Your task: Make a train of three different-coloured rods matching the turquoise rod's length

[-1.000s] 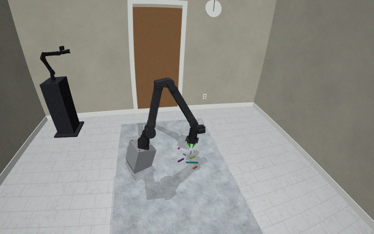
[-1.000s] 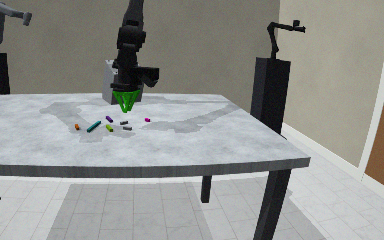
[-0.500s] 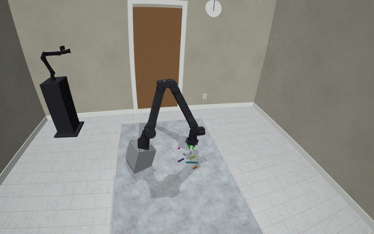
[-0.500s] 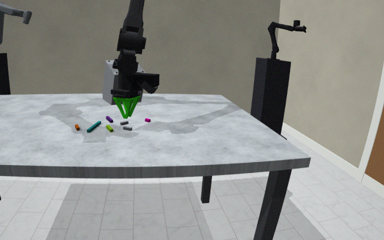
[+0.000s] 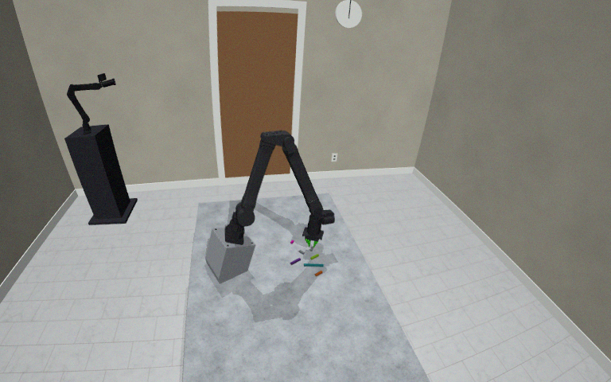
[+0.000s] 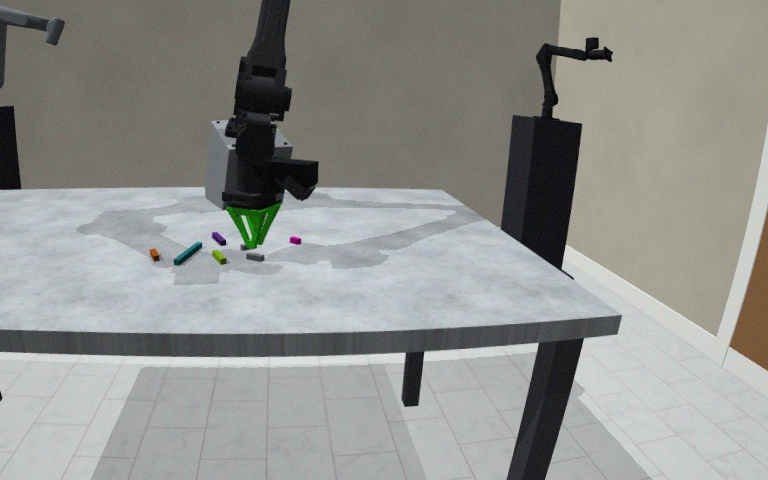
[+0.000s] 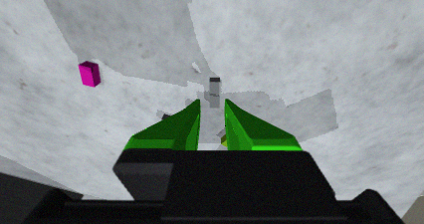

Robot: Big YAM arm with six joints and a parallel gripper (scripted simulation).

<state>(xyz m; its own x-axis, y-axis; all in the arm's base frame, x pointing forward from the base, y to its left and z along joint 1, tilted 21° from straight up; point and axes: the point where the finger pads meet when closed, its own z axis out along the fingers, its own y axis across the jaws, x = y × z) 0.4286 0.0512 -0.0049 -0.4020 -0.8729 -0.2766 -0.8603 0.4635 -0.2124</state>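
My gripper is now 6 cm to the left of the lime rod and 3 cm above it. Round my hand: purple rod: 10 cm behind, 8 cm to the right, 3 cm below; magenta rod: 9 cm behind, 7 cm to the left, 3 cm below; turquoise rod: 1 cm behind, 12 cm to the right, 3 cm below.
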